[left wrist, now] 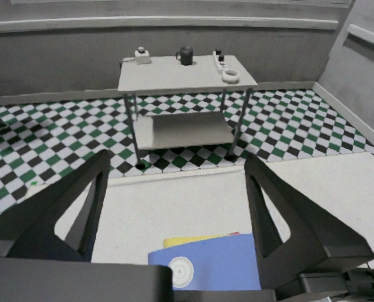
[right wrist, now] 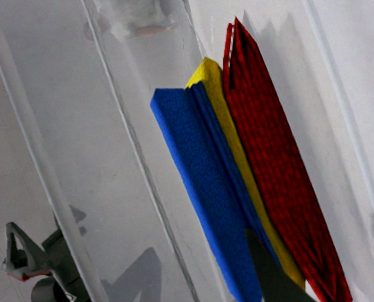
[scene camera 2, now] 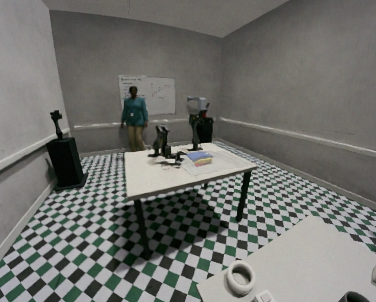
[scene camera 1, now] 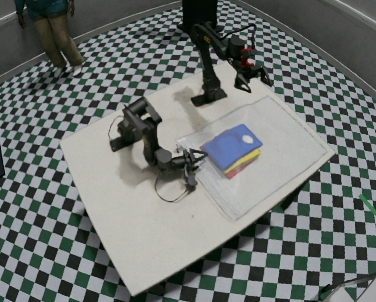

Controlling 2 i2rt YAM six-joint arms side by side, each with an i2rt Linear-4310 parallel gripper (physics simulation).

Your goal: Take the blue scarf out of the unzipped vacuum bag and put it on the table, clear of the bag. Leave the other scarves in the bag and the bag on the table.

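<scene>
The blue scarf [scene camera 1: 225,150] [scene camera 2: 199,156] [left wrist: 225,265] [right wrist: 195,175] lies folded on top of the yellow scarf [scene camera 1: 242,162] [right wrist: 240,160] and the red scarf [scene camera 1: 233,173] [right wrist: 280,170] inside the clear bag [scene camera 1: 285,170]. My right gripper [scene camera 1: 204,154] [right wrist: 200,246] is partly open at the bag's mouth, beside the stack. In the right wrist view, one dark finger overlaps the blue and yellow edges; the other looks faint grey, apparently through film. No scarf is gripped. My left gripper [scene camera 1: 259,88] [left wrist: 177,156] is wide open and empty, above the table beyond the bag.
The bag's round white valve [scene camera 1: 247,139] [left wrist: 181,271] sits over the blue scarf. Both arms stand on the white table [scene camera 1: 115,235] [scene camera 2: 150,180]. A second table [left wrist: 175,75] with a mug and small items stands apart. A person [scene camera 1: 50,25] [scene camera 2: 135,115] stands near the wall.
</scene>
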